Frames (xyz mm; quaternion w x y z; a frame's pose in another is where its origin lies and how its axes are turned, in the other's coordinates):
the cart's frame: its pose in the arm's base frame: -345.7 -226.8 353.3 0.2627 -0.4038 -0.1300 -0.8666
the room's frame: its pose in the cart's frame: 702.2 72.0 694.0 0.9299 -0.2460 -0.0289 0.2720
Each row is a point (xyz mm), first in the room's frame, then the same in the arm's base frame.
Working: the room's frame: its pose in the arm's base frame: -243.3 -228.8 1337.9 0.3769 -0.5005 0.1945 -0.7547

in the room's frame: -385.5 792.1 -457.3
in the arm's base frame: -276.7 -479.8 378.2
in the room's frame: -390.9 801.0 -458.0
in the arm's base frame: -272.8 -481.4 368.6
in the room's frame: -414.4 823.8 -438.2
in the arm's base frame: -241.4 -476.4 347.4
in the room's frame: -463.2 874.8 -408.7
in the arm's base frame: -185.2 -469.3 296.0
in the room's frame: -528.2 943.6 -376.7
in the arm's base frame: -116.6 -461.1 223.8
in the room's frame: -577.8 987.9 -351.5
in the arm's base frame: -66.6 -449.4 174.5
